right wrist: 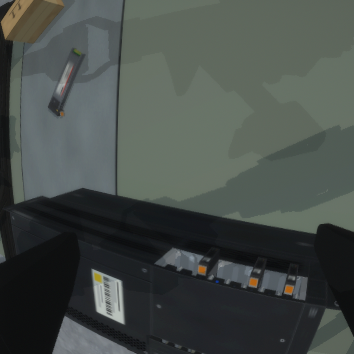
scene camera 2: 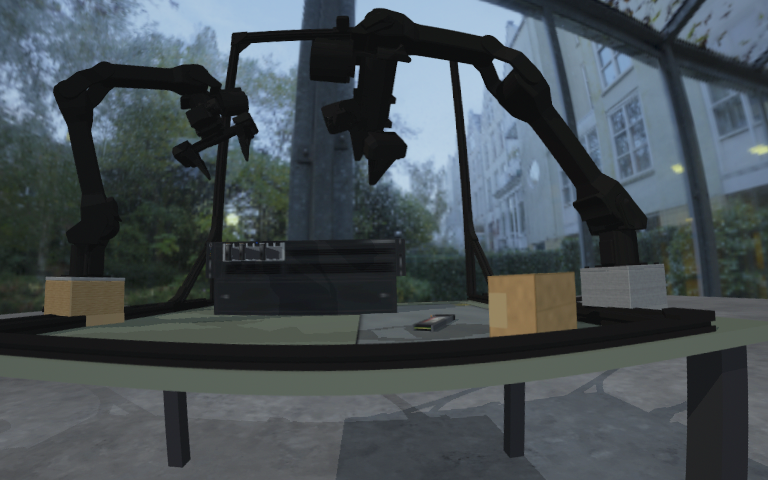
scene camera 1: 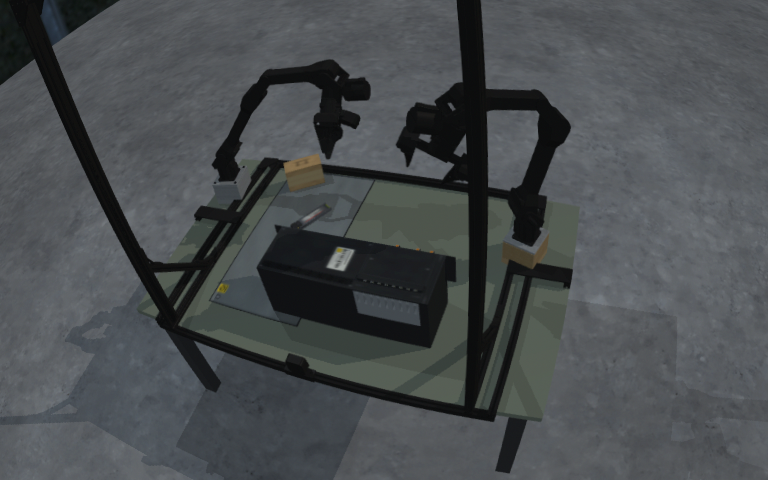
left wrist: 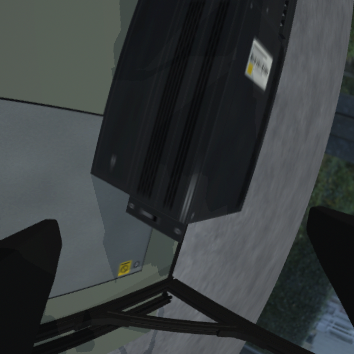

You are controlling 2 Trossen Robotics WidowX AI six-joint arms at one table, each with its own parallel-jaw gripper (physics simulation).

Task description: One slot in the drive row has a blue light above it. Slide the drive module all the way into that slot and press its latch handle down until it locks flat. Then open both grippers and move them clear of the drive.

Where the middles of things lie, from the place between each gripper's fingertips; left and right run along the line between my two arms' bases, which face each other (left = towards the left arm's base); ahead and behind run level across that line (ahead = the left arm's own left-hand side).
I see my left gripper 270 mm above the drive module (right wrist: 75, 57), 120 mm to the right of it and 20 mm short of it. From my left hand the other things lie so: pale mat (scene camera 1: 241, 288): 280 mm below, 130 mm to the left, 70 mm behind; tan cardboard box (scene camera 2: 519, 304): 240 mm below, 220 mm to the left, 180 mm ahead.
Right now the drive module is 41 cm to the left of my right hand, 31 cm below it and 7 cm ahead of it. From my right hand the other things lie so: pale mat 43 cm to the left, 31 cm below, 2 cm behind; tan cardboard box 52 cm to the left, 27 cm below, 22 cm ahead.
